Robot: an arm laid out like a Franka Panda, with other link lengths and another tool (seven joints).
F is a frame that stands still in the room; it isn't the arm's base.
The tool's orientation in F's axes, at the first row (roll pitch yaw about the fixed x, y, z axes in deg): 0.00, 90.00, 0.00
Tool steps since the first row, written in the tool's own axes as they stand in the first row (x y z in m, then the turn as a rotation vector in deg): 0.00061, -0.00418, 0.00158, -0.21, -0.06, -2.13; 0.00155, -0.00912, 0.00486, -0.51, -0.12, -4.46; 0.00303, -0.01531, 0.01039, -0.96, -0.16, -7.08; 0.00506, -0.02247, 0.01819, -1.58, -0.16, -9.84
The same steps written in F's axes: 0.00158, -0.00418, -0.00061, -2.13, -0.06, 0.21; 0.00486, -0.00912, -0.00155, -4.46, -0.12, 0.51; 0.01039, -0.01531, -0.00303, -7.08, -0.16, 0.96; 0.01819, -0.02247, -0.00506, -9.84, -0.16, 1.58
